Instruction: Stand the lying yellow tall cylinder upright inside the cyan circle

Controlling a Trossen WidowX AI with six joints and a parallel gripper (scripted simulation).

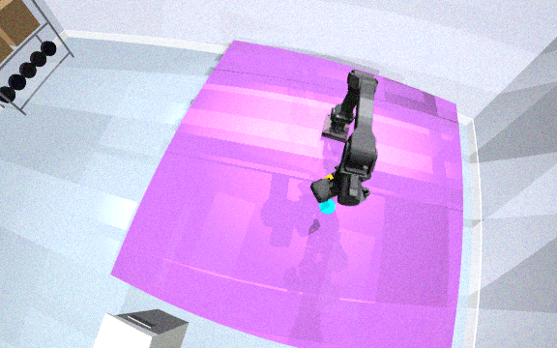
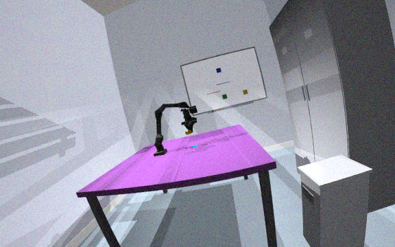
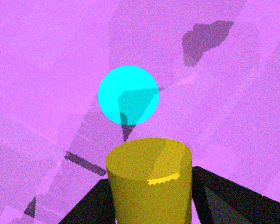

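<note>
Right now my gripper tip is 14 cm above the cyan circle. Also, from my gripper tip: yellow tall cylinder: 2 cm behind, 1 cm to the right.
</note>
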